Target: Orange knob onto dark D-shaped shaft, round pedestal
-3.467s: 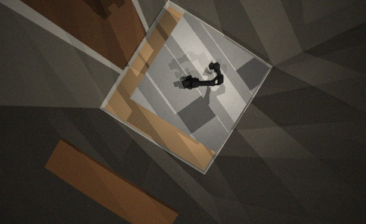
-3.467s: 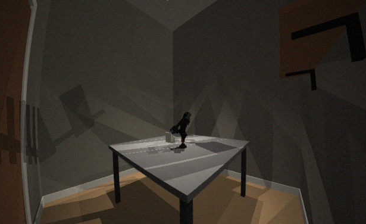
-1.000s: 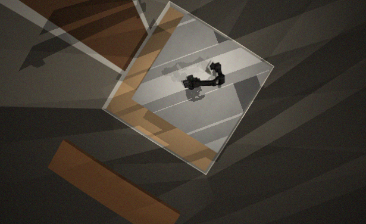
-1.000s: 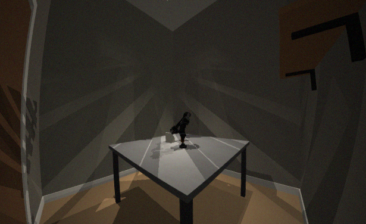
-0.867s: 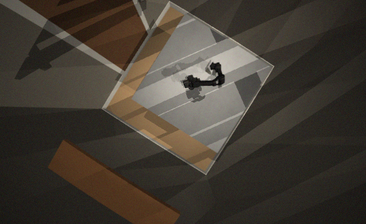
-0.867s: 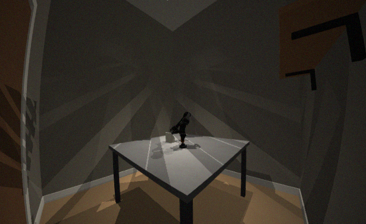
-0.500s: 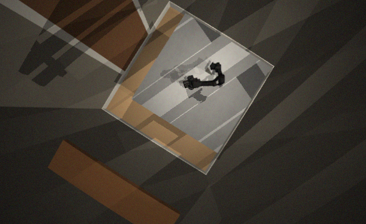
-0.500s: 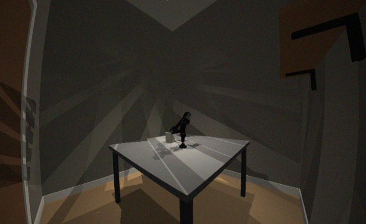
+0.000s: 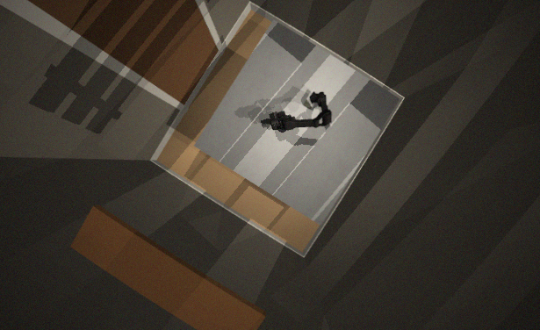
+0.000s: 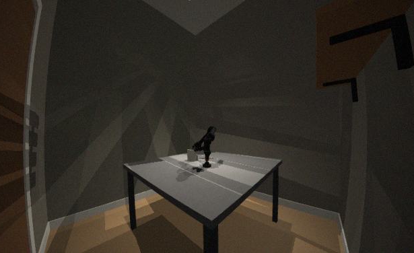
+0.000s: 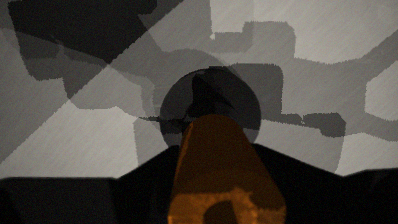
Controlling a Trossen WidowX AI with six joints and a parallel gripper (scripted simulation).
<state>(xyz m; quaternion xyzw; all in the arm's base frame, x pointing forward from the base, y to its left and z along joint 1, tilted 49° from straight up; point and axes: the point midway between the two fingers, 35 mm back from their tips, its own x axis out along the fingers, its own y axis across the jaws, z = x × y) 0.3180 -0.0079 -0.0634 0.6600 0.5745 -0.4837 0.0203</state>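
Right now my gripper tip is 20 mm below the orange knob. From my gripper tip the other things lie so: dark round pedestal (40 mm below).
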